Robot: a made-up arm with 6 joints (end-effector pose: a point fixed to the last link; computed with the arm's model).
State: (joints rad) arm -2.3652 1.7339 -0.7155 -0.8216 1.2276 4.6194
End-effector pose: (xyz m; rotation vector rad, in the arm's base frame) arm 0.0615 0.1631 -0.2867 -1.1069 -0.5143 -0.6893
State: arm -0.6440 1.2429 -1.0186 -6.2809 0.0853 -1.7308
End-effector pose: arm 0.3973 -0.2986 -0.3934 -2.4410 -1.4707 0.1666
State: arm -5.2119 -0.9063 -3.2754 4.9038 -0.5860 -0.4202
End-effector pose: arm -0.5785 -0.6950 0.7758 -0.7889 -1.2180 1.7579
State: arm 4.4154 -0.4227 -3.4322 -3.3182 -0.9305 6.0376
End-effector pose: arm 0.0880 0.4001 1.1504 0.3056 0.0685 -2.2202
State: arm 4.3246 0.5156 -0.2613 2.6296 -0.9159 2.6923
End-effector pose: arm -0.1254 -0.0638 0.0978 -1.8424 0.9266 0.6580
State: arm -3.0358 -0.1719 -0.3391 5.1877 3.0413 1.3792
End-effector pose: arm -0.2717 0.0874 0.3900 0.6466 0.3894 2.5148
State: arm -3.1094 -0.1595 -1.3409 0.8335 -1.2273 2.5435
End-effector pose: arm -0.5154 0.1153 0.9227 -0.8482 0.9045 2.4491
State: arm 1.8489 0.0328 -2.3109 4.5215 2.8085 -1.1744
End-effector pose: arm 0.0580 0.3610 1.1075 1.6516 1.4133 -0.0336
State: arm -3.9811 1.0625 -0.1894 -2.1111 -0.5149 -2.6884
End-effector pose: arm -0.0874 -0.1254 -0.0046 1.8595 0.5695 -0.0487
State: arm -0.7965 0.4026 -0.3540 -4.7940 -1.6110 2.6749
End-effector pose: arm 0.1475 -0.3545 0.2136 1.5666 1.2837 -2.0693
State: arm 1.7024 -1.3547 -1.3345 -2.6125 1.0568 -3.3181
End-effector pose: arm 0.0694 -0.2482 1.1742 0.0541 0.7310 -1.1572
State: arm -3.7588 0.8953 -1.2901 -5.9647 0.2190 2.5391
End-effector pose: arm -0.6738 0.5093 -0.0977 -3.0661 0.4943 0.3074
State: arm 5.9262 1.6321 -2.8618 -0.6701 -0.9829 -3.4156
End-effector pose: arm 0.9892 -0.2449 0.2478 -0.6641 0.9391 -0.6469
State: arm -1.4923 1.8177 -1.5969 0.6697 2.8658 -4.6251
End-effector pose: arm 0.1178 -0.2976 -0.3287 0.2214 0.0701 2.6482
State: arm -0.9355 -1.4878 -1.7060 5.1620 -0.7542 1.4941
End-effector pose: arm -0.2539 0.6260 0.9541 0.1500 1.0136 2.3949
